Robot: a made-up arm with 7 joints.
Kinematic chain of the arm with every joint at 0, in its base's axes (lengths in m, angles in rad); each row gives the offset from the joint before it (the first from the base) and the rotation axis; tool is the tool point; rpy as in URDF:
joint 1: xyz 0 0 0.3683 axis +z
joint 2: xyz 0 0 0 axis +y
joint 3: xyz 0 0 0.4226 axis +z
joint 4: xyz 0.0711 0 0 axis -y
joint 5: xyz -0.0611 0 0.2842 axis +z
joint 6: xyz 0 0 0 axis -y
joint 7: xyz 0.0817 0 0 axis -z
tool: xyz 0 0 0 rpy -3.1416 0 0
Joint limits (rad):
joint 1: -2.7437..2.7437
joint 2: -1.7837..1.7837
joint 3: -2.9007..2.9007
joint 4: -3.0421..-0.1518
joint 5: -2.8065..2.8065
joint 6: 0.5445..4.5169
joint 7: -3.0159..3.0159
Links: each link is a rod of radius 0.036 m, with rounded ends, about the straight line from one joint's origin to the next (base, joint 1, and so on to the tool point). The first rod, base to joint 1, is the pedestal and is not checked.
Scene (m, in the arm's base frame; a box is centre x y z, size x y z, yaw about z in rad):
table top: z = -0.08
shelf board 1: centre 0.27 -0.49 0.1 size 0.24 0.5 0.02 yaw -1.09
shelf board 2: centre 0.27 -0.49 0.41 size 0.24 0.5 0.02 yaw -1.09
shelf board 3: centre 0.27 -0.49 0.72 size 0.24 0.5 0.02 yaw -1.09
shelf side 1: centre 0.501 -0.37 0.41 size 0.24 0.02 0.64 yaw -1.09
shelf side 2: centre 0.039 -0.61 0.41 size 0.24 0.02 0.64 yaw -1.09
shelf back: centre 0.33 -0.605 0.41 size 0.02 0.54 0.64 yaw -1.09
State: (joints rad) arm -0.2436 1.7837 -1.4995 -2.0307 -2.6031 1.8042 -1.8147
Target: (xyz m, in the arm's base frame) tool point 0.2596 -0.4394 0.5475
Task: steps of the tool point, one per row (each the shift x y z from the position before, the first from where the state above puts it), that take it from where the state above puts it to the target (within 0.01 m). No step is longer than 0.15 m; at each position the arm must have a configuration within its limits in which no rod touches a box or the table.
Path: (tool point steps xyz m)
1: -0.0564 0.0863 -0.0045
2: -0.0407 0.1000 0.0045
3: 0.0441 -0.0195 0.0862
4: 0.0316 0.0070 0.0967
5: 0.0127 0.0325 0.0985
6: 0.0448 -0.0896 0.0092
7: 0.0458 -0.0841 -0.0092

